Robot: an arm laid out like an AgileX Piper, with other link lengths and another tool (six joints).
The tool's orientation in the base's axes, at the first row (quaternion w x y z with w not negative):
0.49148 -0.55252 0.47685 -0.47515
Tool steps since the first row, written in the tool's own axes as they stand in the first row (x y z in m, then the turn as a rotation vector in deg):
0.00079 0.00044 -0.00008 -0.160 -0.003 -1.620
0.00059 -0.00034 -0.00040 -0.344 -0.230 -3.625
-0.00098 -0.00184 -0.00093 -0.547 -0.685 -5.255
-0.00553 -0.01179 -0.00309 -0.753 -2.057 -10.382
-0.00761 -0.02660 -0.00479 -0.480 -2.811 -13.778
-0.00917 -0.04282 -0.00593 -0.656 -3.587 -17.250
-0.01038 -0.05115 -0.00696 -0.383 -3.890 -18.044
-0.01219 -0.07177 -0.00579 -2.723 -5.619 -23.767
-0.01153 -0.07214 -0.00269 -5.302 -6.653 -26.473
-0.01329 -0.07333 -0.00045 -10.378 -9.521 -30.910
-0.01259 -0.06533 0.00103 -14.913 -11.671 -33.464
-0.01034 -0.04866 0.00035 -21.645 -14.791 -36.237
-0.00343 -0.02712 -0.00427 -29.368 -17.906 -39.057
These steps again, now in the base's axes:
-0.00003 -0.00082 -0.00039 -1.625 0.013 0.100
-0.00032 -0.00060 0.00040 -3.621 0.030 0.447
-0.00091 0.00100 0.00184 -5.233 0.114 0.995
-0.00288 0.00595 0.01164 -10.265 -0.058 2.685
-0.00388 0.00879 0.02639 -13.569 -0.588 3.674
-0.00419 0.01124 0.04253 -16.990 -0.677 4.664
-0.00483 0.01287 0.05083 -17.735 -1.001 5.033
-0.00260 0.01605 0.07119 -23.538 0.918 6.998
0.00057 0.01570 0.07140 -26.407 3.302 8.059
0.00270 0.01772 0.07234 -31.120 8.127 10.921
0.00376 0.01666 0.06431 -33.955 12.538 12.974
0.00229 0.01333 0.04787 -37.154 19.174 15.884
-0.00294 0.00471 0.02710 -40.494 26.791 18.737

